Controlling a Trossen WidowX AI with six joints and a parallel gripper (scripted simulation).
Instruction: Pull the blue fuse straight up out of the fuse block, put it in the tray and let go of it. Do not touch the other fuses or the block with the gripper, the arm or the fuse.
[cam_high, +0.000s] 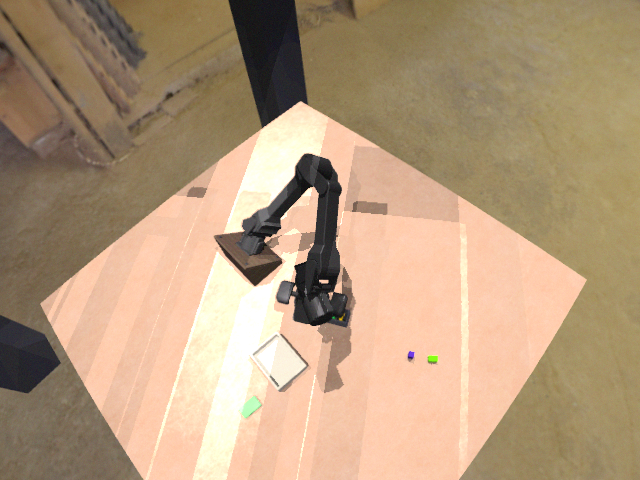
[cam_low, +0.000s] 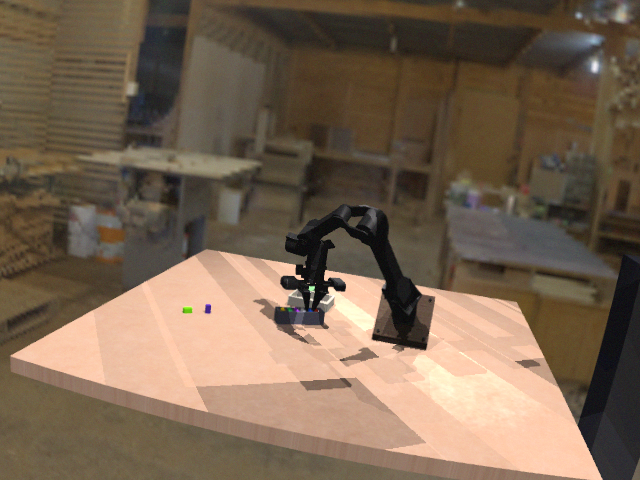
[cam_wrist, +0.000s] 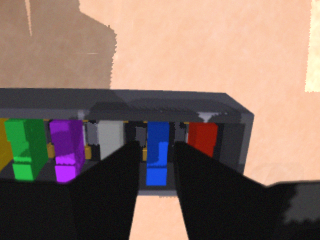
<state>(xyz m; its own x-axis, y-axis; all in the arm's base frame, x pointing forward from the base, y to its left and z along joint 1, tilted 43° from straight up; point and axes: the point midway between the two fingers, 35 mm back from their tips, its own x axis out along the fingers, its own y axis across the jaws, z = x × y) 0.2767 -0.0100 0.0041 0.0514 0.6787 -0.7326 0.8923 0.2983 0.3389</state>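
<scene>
Now: the blue fuse 10 mm below my gripper tip. From my gripper tip the other things lie so: purple fuse 40 mm ahead, 20 mm to the left, 10 mm below; then red fuse 20 mm behind, 10 mm to the right, 10 mm below; then white fuse 20 mm ahead, 10 mm to the left, 10 mm below.
</scene>
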